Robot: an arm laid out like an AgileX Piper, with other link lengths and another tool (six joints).
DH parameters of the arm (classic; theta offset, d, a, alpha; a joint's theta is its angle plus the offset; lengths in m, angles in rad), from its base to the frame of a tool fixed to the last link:
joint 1: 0 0.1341 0 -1.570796
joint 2: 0.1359 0 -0.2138 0
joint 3: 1.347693 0 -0.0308 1.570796
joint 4: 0 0.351 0 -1.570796
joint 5: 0 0 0 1.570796
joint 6: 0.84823 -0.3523 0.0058 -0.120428
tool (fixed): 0 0.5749 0 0
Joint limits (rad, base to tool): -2.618..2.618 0..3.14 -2.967..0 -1.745..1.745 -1.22..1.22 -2.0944..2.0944
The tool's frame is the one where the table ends.
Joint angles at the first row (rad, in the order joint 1, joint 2, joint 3, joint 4, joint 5, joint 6):
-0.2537, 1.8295, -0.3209, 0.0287, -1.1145, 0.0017
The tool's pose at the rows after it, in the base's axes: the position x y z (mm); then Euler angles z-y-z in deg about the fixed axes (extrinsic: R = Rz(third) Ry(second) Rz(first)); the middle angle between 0 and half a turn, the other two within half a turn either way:
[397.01, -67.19, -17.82, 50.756, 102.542, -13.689]
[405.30, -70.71, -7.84, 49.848, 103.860, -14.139]
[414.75, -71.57, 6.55, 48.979, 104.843, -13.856]
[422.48, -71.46, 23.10, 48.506, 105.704, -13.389]
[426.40, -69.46, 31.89, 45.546, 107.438, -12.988]
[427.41, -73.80, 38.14, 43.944, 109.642, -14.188]
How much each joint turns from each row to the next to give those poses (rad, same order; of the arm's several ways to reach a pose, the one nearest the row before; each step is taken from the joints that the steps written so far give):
0.0000, -0.0814, 0.0018, 0.0436, 0.0836, -0.0023
0.0000, -0.0909, 0.0059, 0.0166, 0.1062, -0.0300
0.0000, -0.0997, 0.0015, 0.0046, 0.1138, -0.0278
0.0000, -0.1034, 0.0023, 0.0017, 0.1152, -0.0199
0.0000, -0.0857, 0.0022, 0.0119, 0.1088, -0.0710
0.0000, -0.0770, 0.0022, 0.0695, 0.1077, -0.0879

